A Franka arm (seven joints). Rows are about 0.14 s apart.
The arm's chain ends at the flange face. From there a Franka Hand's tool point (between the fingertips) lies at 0.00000 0.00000 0.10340 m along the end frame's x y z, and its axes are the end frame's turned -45 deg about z.
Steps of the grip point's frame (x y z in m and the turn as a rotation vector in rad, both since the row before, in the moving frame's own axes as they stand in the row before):
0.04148 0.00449 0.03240 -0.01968 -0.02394 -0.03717
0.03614 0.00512 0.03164 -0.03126 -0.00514 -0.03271
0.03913 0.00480 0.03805 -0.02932 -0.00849 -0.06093
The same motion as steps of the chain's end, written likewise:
0.03276 -0.02935 0.03245 -0.03084 -0.00301 -0.03717
0.02722 -0.02456 0.03169 -0.02574 0.01847 -0.03271
0.02946 -0.02699 0.03810 -0.02674 0.01473 -0.06093

